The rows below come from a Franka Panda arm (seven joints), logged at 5 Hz.
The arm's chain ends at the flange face. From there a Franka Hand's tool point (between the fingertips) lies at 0.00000 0.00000 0.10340 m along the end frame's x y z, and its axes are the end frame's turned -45 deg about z.
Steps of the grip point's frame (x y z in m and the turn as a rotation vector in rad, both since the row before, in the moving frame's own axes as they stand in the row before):
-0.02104 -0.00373 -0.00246 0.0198 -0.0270 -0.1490
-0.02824 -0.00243 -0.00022 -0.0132 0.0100 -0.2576
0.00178 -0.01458 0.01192 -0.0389 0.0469 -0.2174
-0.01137 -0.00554 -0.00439 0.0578 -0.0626 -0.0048
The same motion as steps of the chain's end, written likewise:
-0.01415 0.01146 -0.00240 -0.0051 -0.0331 -0.1490
-0.02339 0.01824 -0.00021 -0.0023 0.0164 -0.2576
-0.01521 -0.01031 0.01211 0.0057 0.0607 -0.2174
-0.00317 0.00375 -0.00401 -0.0034 -0.0851 -0.0048

